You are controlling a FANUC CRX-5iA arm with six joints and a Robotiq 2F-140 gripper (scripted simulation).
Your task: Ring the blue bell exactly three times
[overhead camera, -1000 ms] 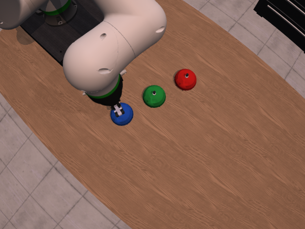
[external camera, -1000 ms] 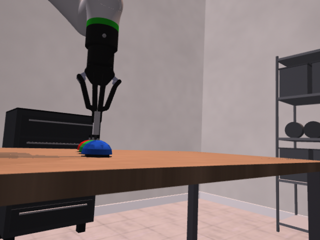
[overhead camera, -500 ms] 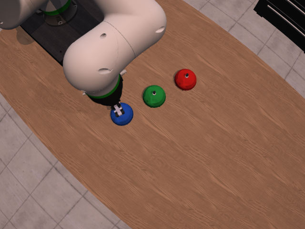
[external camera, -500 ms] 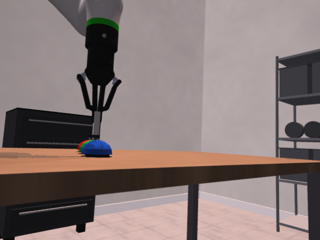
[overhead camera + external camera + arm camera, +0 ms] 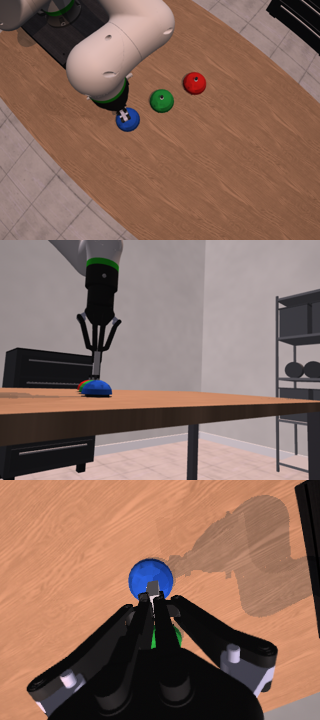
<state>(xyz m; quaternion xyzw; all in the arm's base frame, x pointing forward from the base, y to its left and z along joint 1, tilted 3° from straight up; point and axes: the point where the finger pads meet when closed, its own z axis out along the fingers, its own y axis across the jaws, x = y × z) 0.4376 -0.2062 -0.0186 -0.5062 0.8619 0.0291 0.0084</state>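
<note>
Right now the blue bell is 6 cm below my hand and 1 cm ahead of it. Round my hand: green bell 11 cm to the left, 7 cm ahead, 5 cm below; then red bell 23 cm to the left, 14 cm ahead, 5 cm below.
</note>
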